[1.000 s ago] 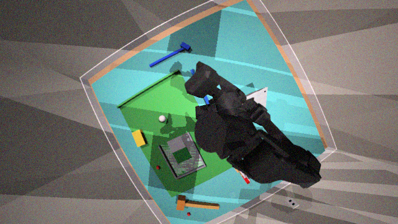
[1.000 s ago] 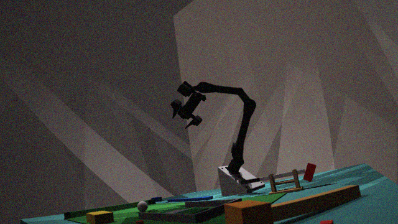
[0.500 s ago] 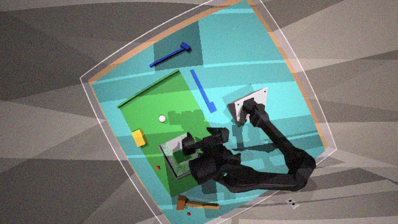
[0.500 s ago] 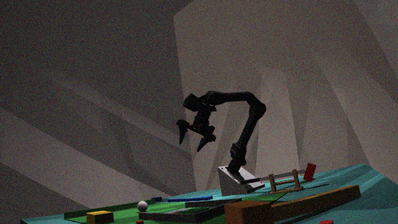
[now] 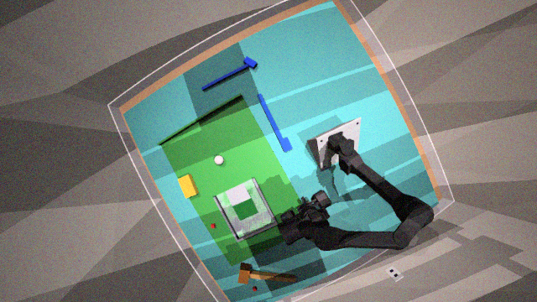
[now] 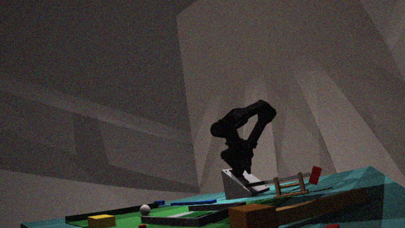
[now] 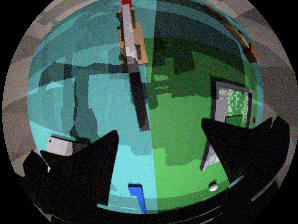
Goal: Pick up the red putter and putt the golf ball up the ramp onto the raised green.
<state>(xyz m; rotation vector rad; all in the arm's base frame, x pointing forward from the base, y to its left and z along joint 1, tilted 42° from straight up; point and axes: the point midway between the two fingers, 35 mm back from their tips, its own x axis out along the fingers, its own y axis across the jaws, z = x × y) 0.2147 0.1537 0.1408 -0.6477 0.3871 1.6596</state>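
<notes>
Right now my gripper tip is 130 mm to the right of the red putter, 60 mm past it and 50 mm above it. The rest, counted from my gripper tip: golf ball (300 mm to the right, 290 mm ahead, 80 mm below); then green mat (260 mm ahead, 160 mm to the right, 110 mm below); then wooden frame (150 mm to the left, 70 mm below, 60 mm behind).
</notes>
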